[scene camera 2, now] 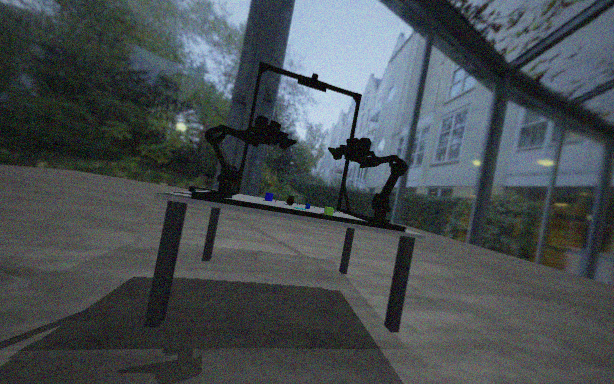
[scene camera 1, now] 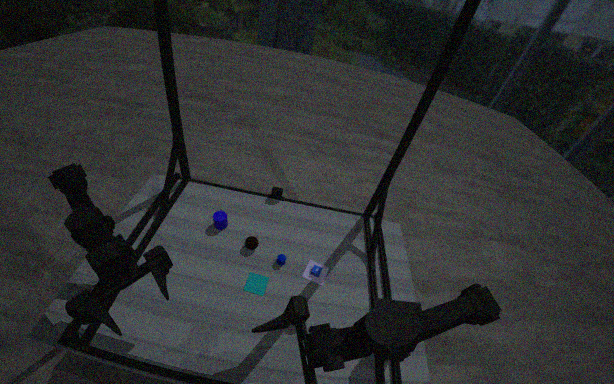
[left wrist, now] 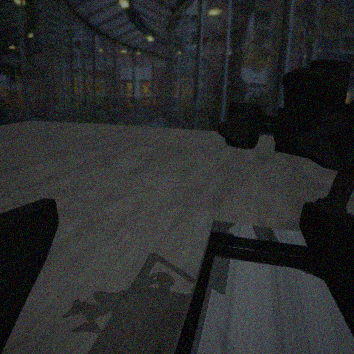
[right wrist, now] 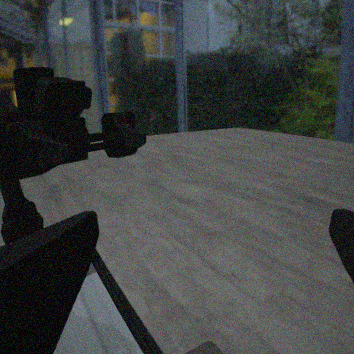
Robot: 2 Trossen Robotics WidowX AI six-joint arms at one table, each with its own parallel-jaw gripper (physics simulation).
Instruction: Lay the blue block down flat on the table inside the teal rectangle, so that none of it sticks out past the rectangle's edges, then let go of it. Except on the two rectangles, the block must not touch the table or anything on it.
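Frame: origin at the left arm's base, x right, y ahead, z up, level; metres.
Seen in the pictures: left gripper, between the fingertips: [scene camera 2: 333, 147] [scene camera 1: 253, 359] [left wrist: 181, 212] [right wrist: 111, 143]; right gripper, between the fingertips: [scene camera 2: 292, 138] [scene camera 1: 144, 316] [left wrist: 253, 134] [right wrist: 214, 222]; left arm's base, origin of its link: [scene camera 2: 378, 221]; right arm's base, origin of its link: [scene camera 2: 223, 193].
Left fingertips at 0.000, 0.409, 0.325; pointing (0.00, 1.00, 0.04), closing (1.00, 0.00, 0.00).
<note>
Pixels of each thing's top centre, then the offset from my left fingertips to it, as dx, dy, dz. "*": a spot on its surface instead.
- small blue block, centre of its top: [scene camera 1: 316, 269] +0.308, -0.251, -0.325
- pale pinkish rectangle, a spot on its surface: [scene camera 1: 308, 275] * +0.298, -0.221, -0.343
- teal rectangle, a spot on its surface: [scene camera 1: 256, 284] [scene camera 2: 300, 208] * +0.281, -0.033, -0.343
- dark blue cylinder, centre of its top: [scene camera 1: 220, 216] [scene camera 2: 269, 193] +0.545, +0.094, -0.290
- dark brown ball, centre of its top: [scene camera 1: 251, 239] [scene camera 2: 290, 197] +0.436, -0.025, -0.294
- small blue round object, centre of its top: [scene camera 1: 281, 257] [scene camera 2: 308, 203] +0.363, -0.128, -0.313
- green object, centre of its top: [scene camera 2: 329, 207] +0.153, -0.153, -0.300
The small blue block [scene camera 1: 316, 270] rests on the pale pinkish rectangle [scene camera 1: 308, 275]; I cannot make the block out in scene camera 2. The teal rectangle [scene camera 1: 256, 284] [scene camera 2: 300, 208] lies to the block's left in scene camera 1, with bare teal showing. My left gripper [scene camera 1: 257, 361] [scene camera 2: 331, 151] [left wrist: 181, 212] is open and empty, raised above the table, below and left of the block in the picture; one finger runs out of the bottom of scene camera 1. My right gripper [scene camera 1: 144, 317] [scene camera 2: 293, 143] [right wrist: 214, 222] is open and empty, raised over the table's left part.
A dark blue cylinder [scene camera 1: 220, 220] [scene camera 2: 269, 197], a dark brown ball [scene camera 1: 251, 243] [scene camera 2: 290, 200] and a small blue round object [scene camera 1: 281, 259] [scene camera 2: 308, 206] stand in a diagonal row. A green object [scene camera 2: 329, 211] shows in scene camera 2. Black frame posts [scene camera 1: 172, 100] [scene camera 1: 422, 105] rise at the table's edges.
</note>
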